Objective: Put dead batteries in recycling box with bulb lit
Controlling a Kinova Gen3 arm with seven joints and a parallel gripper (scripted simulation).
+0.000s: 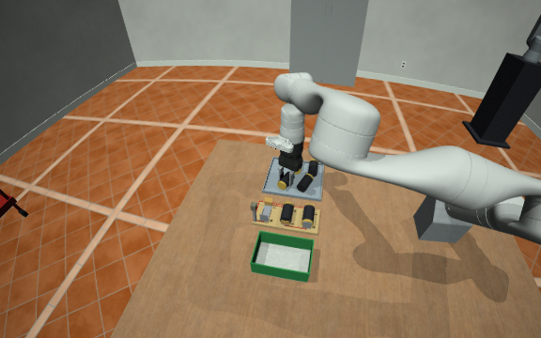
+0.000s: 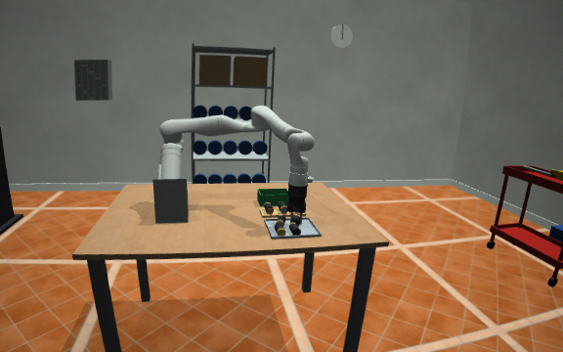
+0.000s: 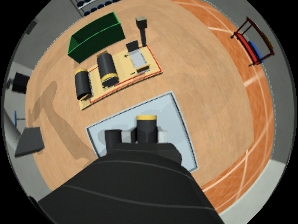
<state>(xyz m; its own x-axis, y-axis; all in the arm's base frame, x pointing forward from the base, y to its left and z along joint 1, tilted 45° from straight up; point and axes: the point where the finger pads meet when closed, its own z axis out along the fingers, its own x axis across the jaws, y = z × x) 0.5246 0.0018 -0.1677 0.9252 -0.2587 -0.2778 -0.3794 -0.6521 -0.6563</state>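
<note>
My hand is 40 mm to the left of the grey tray, 30 mm past it and 20 mm above it. The rest, counted from my hand: green recycling box (290 mm to the left, 40 mm behind, 10 mm below).
</note>
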